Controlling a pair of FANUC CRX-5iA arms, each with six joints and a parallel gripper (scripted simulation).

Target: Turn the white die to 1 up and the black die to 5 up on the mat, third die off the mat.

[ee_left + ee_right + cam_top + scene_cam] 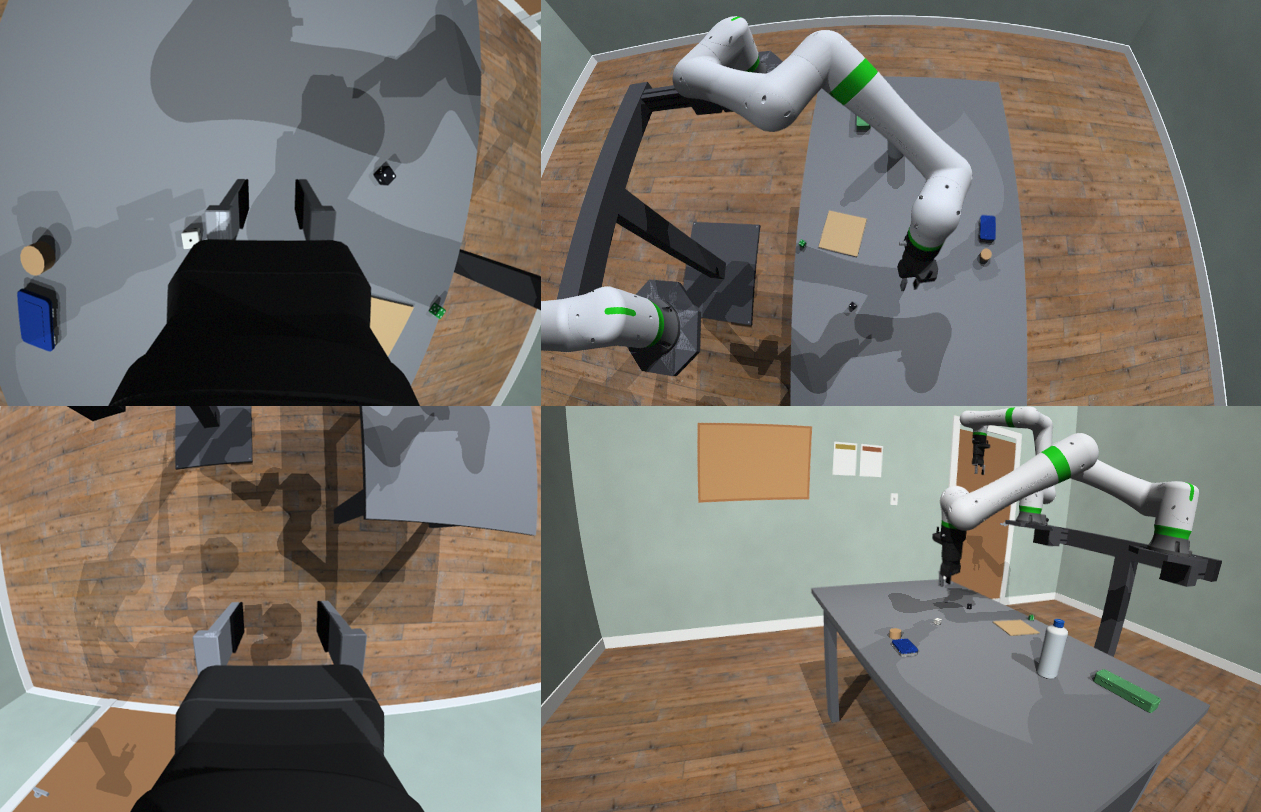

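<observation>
Now: the white die 50 mm ahead of my left hand, 80 mm to the left of it and 140 mm below it. From my left hand the other things lie so: black die: 170 mm behind, 80 mm to the right, 140 mm below; then tan mat: 250 mm behind, 170 mm to the left, 150 mm below; then tan cylinder: 240 mm ahead, 170 mm to the left, 140 mm below.
</observation>
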